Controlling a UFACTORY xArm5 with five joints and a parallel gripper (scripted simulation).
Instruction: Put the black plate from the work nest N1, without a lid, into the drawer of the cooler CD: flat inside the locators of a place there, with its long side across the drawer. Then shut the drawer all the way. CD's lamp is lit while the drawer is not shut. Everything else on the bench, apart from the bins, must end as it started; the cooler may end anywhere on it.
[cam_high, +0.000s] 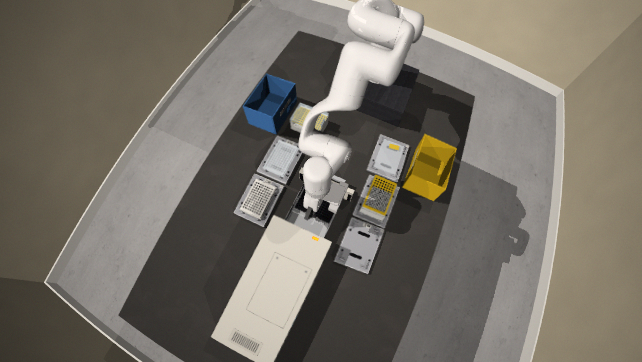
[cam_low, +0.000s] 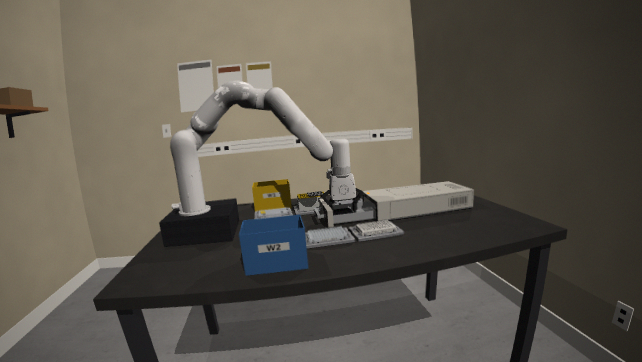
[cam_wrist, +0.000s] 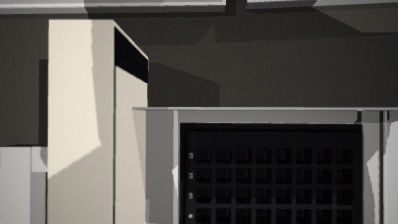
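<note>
The black plate lies 10 mm below my hand. Also, from my hand: cooler CD: 180 mm ahead, 10 mm above; work nest N1: 190 mm to the left, 60 mm ahead, 30 mm below; drawer: 30 mm ahead.
</note>
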